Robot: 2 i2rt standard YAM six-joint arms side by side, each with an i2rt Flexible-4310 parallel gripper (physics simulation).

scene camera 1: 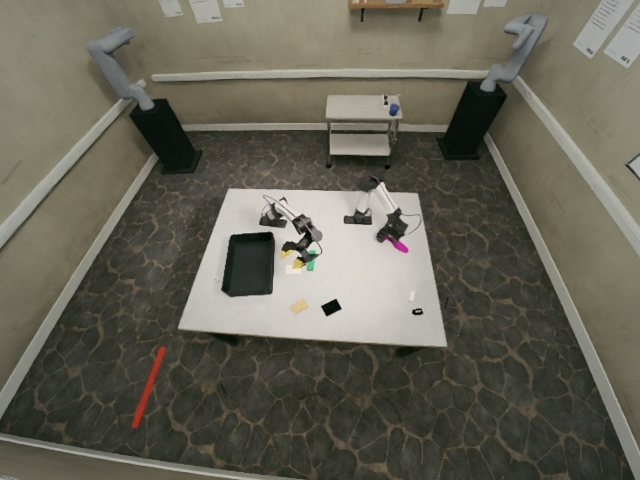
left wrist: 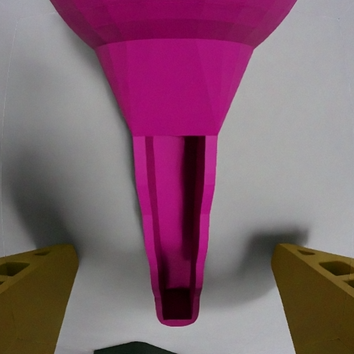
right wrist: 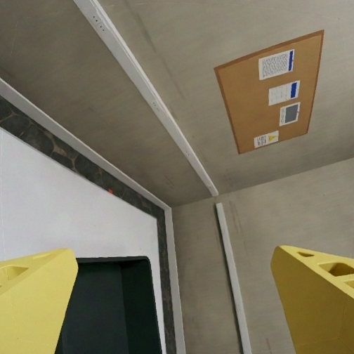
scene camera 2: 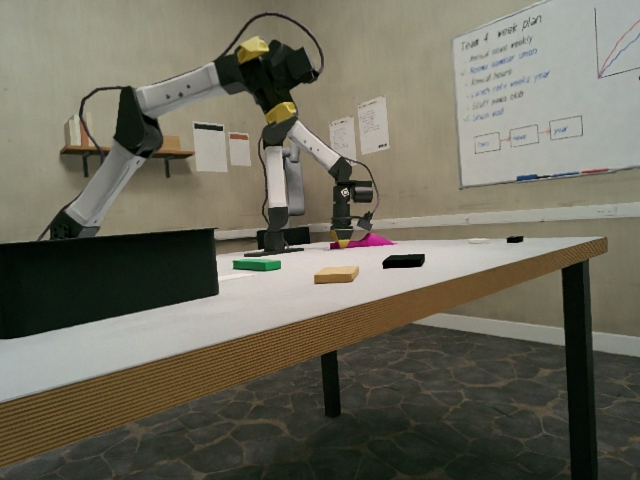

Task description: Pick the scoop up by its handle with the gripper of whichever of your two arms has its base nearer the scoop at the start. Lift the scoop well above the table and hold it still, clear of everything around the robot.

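Places are measured from the left arm's base along level axes (x right, y back, z down), in millimetres.
Pixels of known places: left gripper, fingertip midpoint: [scene camera 1: 383, 236] [scene camera 2: 341, 247]; right gripper, fingertip midpoint: [scene camera 1: 287, 263] [scene camera 2: 267, 78]; left arm's base, origin of the base link: [scene camera 1: 357, 220] [scene camera 2: 275, 253]; right arm's base, origin of the base link: [scene camera 1: 273, 222].
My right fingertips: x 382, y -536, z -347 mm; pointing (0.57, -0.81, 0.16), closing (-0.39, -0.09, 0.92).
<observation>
For each thing: its top centre in the pictures, then the offset to it from my right fingertips. Level surfaces: height alone.
- magenta scoop, middle of its top: [scene camera 2: 362, 233] [scene camera 1: 394, 239] dx -615, dy +358, dz +304 mm
- table, its level: dz +347 mm
- black tray, middle of its top: [scene camera 2: 67, 238] [scene camera 1: 248, 259] dx +298, dy +139, dz +249 mm
- green block, middle of its top: [scene camera 2: 255, 260] [scene camera 1: 311, 259] dx -78, dy +199, dz +327 mm
- tan block, middle of its top: [scene camera 2: 337, 269] [scene camera 1: 299, 305] dx -32, dy -103, dz +332 mm
- black block, middle of its top: [scene camera 2: 404, 256] [scene camera 1: 331, 307] dx -218, dy -100, dz +332 mm
The magenta scoop [scene camera 1: 399, 245] [scene camera 2: 372, 239] [left wrist: 175, 90] lies on the table [scene camera 1: 372, 299] [scene camera 2: 289, 297]. In the left wrist view its bowl is at the top and its hollow handle points down the picture. My left gripper [scene camera 2: 341, 243] [left wrist: 174, 255] is open and low over the table, with one finger on either side of the handle near its end and a gap on each side. In scene camera 1 the left arm's wrist hides the handle's end and the fingers. My right gripper [scene camera 1: 292, 258] [scene camera 2: 267, 80] [right wrist: 173, 258] is open and empty, high above the table.
A black tray [scene camera 1: 272, 263] [scene camera 2: 108, 284] stands at the left of the table in scene camera 1. A green block [scene camera 1: 311, 266] [scene camera 2: 256, 265], a tan block [scene camera 1: 299, 306] [scene camera 2: 336, 274] and a black block [scene camera 1: 331, 307] [scene camera 2: 403, 260] lie on the table.
</observation>
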